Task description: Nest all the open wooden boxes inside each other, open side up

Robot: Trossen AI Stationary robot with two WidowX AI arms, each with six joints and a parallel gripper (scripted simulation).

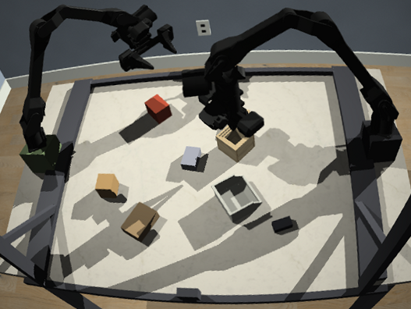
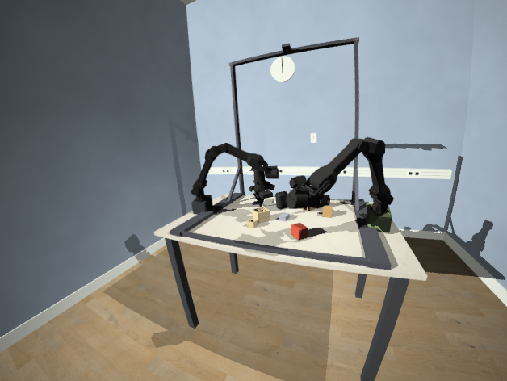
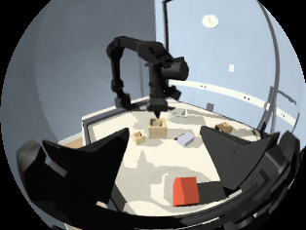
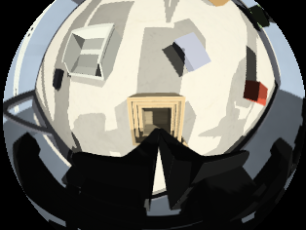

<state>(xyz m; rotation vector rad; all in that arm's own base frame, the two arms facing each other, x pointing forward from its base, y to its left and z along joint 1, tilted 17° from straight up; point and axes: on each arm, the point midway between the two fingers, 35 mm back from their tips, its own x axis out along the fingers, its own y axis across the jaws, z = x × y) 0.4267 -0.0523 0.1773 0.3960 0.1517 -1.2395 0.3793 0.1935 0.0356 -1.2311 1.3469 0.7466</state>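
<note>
My right hand is 9 cm short of the small wooden box, 2 cm to the left of it and 11 cm above it. From my right hand the other things lie so: large wooden box 10 cm below; grey-blue cube 4 cm behind, 12 cm to the left, 10 cm below; grey open tray 17 cm behind, 1 cm to the right, 9 cm below.
</note>
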